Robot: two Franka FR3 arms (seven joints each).
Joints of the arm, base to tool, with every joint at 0 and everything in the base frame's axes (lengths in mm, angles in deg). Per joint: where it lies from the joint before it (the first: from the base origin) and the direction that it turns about. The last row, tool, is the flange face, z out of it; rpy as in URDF.
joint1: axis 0 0 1 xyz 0 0 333
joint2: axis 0 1 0 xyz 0 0 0
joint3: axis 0 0 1 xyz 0 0 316
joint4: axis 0 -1 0 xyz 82.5 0 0
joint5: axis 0 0 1 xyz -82.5 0 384
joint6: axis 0 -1 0 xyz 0 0 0
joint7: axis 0 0 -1 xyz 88 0 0
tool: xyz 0 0 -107 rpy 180 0 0
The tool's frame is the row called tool.
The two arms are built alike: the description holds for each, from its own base.
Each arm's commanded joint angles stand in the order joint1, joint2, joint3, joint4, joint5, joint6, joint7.
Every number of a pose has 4 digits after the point.
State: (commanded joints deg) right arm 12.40 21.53 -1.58 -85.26 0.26 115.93 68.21; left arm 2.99 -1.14 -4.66 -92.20 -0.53 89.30 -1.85
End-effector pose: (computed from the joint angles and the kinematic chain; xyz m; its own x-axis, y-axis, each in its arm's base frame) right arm 0.6752 0.1321 0.4732 0.5347 -0.8426 0.0644 -0.8303 -0.5380 -0.1455; left arm 0.5461 -0.0174 0.6163 0.9995 0.0031 -0.0310 0.0033 -1.0000 0.0066
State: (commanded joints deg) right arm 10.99 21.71 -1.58 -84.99 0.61 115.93 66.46; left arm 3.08 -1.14 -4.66 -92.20 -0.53 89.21 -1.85
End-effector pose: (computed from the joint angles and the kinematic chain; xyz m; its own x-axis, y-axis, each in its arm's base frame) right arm 0.6792 0.1160 0.4733 0.5379 -0.8406 0.0641 -0.8280 -0.5411 -0.1472; left arm 0.5459 -0.0165 0.6161 0.9995 0.0047 -0.0326 0.0049 -1.0000 0.0066
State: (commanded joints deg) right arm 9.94 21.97 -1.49 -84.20 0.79 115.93 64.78; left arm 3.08 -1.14 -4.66 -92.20 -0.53 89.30 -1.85
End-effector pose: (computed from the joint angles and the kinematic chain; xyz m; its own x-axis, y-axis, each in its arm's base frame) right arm 0.6833 0.1051 0.4770 0.5467 -0.8345 0.0691 -0.8204 -0.5503 -0.1550; left arm 0.5461 -0.0165 0.6163 0.9995 0.0047 -0.0310 0.0049 -1.0000 0.0066
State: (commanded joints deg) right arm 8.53 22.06 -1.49 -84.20 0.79 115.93 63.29; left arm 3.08 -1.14 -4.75 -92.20 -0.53 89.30 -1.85
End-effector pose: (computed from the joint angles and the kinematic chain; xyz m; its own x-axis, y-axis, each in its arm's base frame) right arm 0.6859 0.0882 0.4759 0.5476 -0.8336 0.0725 -0.8200 -0.5519 -0.1517; left arm 0.5461 -0.0174 0.6163 0.9995 0.0031 -0.0310 0.0033 -1.0000 0.0066
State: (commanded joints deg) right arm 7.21 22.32 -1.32 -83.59 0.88 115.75 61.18; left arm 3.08 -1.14 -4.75 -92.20 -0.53 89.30 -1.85
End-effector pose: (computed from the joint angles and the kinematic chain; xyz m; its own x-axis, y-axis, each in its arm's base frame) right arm 0.6892 0.0745 0.4777 0.5604 -0.8246 0.0772 -0.8107 -0.5652 -0.1527; left arm 0.5461 -0.0174 0.6163 0.9995 0.0031 -0.0310 0.0033 -1.0000 0.0066
